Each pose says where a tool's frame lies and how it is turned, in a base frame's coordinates. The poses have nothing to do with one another.
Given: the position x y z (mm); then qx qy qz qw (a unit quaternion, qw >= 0).
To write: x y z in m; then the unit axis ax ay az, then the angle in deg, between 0 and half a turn. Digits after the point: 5 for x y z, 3 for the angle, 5 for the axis.
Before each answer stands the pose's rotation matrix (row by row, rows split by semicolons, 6 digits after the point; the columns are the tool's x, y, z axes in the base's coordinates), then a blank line. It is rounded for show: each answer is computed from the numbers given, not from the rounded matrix.
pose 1, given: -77.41 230.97 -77.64 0.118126 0.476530 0.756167 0.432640
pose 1, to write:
-0.597738 -0.541715 0.590978; 0.766877 -0.171484 0.618460; -0.233686 0.822884 0.517931

-0.07741 0.23097 -0.07764 0.13102 0.52856 0.83873 128.730
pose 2, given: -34.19 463.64 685.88 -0.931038 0.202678 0.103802 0.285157
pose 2, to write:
0.896293 -0.436602 -0.077697; -0.318202 -0.755214 0.573061; -0.308877 -0.488907 -0.815821

-0.03419 0.46364 0.68588 -0.97137 0.21146 0.10830 146.864
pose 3, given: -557.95 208.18 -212.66 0.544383 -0.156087 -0.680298 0.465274
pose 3, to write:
0.025664 0.463107 -0.885931; -0.802991 -0.518315 -0.294203; -0.595438 0.718945 0.358569

-0.55795 0.20818 -0.21266 0.61501 -0.17634 -0.76855 124.544
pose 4, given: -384.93 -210.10 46.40 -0.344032 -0.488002 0.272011 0.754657
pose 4, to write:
0.375729 -0.074773 -0.923708; 0.746326 0.615304 0.253768; 0.549387 -0.784735 0.286993

-0.38493 -0.21010 0.04640 -0.52434 -0.74377 0.41457 82.009
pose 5, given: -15.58 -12.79 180.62 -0.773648 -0.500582 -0.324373 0.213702
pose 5, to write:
0.288400 0.913187 0.287950; 0.635910 -0.407498 0.655411; 0.715852 -0.005910 -0.698227

-0.01558 -0.01279 0.18062 -0.79194 -0.51242 -0.33204 155.321
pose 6, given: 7.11 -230.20 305.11 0.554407 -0.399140 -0.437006 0.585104
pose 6, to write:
0.299427 0.068816 -0.951634; -0.953959 0.003318 -0.299918; -0.017482 0.997624 0.066641

0.00711 -0.23020 0.30511 0.68364 -0.49218 -0.53888 108.379
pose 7, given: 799.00 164.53 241.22 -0.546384 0.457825 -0.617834 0.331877
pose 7, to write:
-0.182645 -0.090207 0.979032; -0.910386 -0.360508 -0.203055; 0.371266 -0.928384 -0.016278

0.79900 0.16453 0.24122 -0.57921 0.48533 -0.65495 141.235
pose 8, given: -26.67 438.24 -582.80 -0.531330 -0.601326 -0.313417 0.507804
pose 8, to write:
0.080353 0.957314 -0.277656; 0.320696 0.238916 0.916555; 0.943768 -0.162691 -0.287810

-0.02667 0.43824 -0.58280 -0.61677 -0.69802 -0.36382 118.965
